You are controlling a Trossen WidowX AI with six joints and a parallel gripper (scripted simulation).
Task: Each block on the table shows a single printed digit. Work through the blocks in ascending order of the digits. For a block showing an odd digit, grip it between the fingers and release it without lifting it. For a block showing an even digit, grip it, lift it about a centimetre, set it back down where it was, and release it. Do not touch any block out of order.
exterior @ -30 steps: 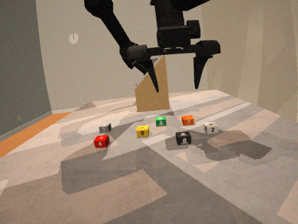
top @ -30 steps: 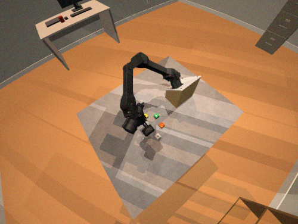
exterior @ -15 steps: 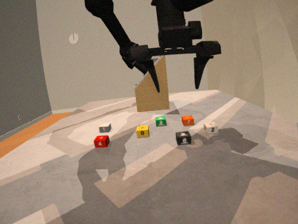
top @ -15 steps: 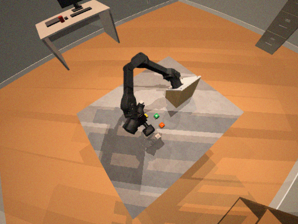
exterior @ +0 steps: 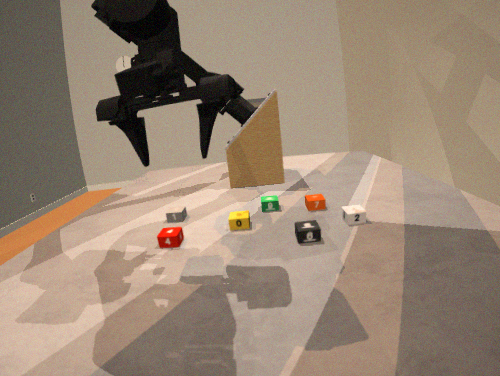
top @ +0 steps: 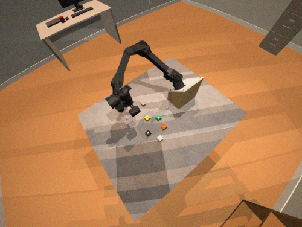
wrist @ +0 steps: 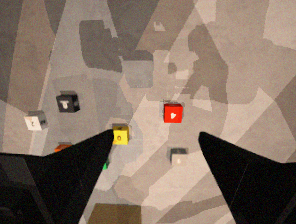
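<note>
The yellow block lies 7 cm behind my gripper tip, 7 cm to the left of it and 12 cm below it. The rest, counted from my gripper tip: black block: 17 cm to the left, 12 cm below; red block: 2 cm behind, 3 cm to the right, 12 cm below; grey block: 12 cm behind, 5 cm to the right, 12 cm below.
</note>
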